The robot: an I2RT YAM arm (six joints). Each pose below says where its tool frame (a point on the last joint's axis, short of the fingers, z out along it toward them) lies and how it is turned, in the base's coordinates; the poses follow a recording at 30 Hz.
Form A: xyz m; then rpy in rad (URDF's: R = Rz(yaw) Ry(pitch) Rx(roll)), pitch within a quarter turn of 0, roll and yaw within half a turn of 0.
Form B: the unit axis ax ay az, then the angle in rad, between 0 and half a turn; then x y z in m. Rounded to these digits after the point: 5 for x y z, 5 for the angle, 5 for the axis.
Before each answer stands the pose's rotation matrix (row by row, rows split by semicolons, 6 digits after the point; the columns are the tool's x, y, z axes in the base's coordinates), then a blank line. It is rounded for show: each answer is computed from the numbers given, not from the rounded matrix.
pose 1, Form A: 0.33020 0.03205 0.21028 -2.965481 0.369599 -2.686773
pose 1, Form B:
-0.837677 -0.375649 0.396465; -0.409635 0.912249 -0.001153; -0.361242 -0.163372 -0.918049

-0.20915 0.97690 -0.04382 2.74334 0.33020 0.03205 0.21028
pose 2, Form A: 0.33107 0.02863 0.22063 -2.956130 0.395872 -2.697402
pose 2, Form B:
-0.833125 -0.358151 0.421464; -0.396492 0.918031 -0.003640; -0.385613 -0.170140 -0.906838

-0.20183 0.97832 -0.04648 2.71642 0.33107 0.02863 0.22063
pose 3, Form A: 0.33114 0.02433 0.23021 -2.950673 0.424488 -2.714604
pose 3, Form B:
-0.829435 -0.335470 0.446652; -0.377377 0.926045 -0.005262; -0.411854 -0.172920 -0.894692

-0.19145 0.98033 -0.04785 2.68837 0.33114 0.02433 0.23021
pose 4, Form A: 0.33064 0.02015 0.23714 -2.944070 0.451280 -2.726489
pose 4, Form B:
-0.823466 -0.317127 0.470461; -0.362912 0.931796 -0.007115; -0.436118 -0.176595 -0.882392

-0.18353 0.98176 -0.04958 2.66167 0.33064 0.02015 0.23714
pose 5, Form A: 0.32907 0.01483 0.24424 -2.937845 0.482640 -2.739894
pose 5, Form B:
-0.815264 -0.296460 0.497450; -0.346322 0.938077 -0.008525; -0.464119 -0.179228 -0.867451

-0.17456 0.98332 -0.05099 2.63072 0.32907 0.01483 0.24424
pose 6, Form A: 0.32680 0.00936 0.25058 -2.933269 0.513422 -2.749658
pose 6, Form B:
-0.805017 -0.279839 0.523103; -0.332728 0.942992 -0.007581; -0.491161 -0.180155 -0.852235

-0.16751 0.98453 -0.05134 2.60047 0.32680 0.00936 0.25058
